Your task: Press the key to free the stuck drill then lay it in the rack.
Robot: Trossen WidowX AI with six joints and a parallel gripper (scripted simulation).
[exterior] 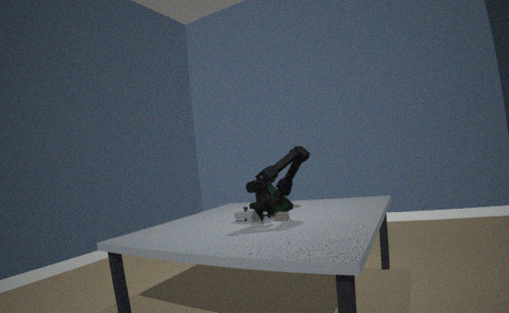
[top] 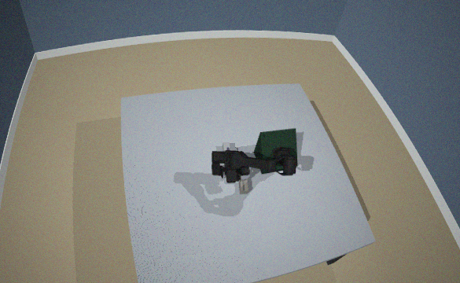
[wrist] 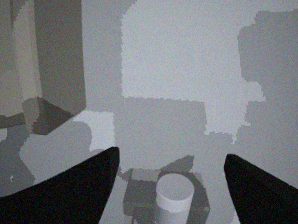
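The drill lies 20 mm behind my gripper tip, 50 mm to the right of it and 30 mm above it. The rest, counted from my gripper tip: rack (60 mm behind, 70 mm to the left); block (30 mm behind, 110 mm to the right, 10 mm above); dark blue key (40 mm behind, 130 mm to the right, 30 mm above).
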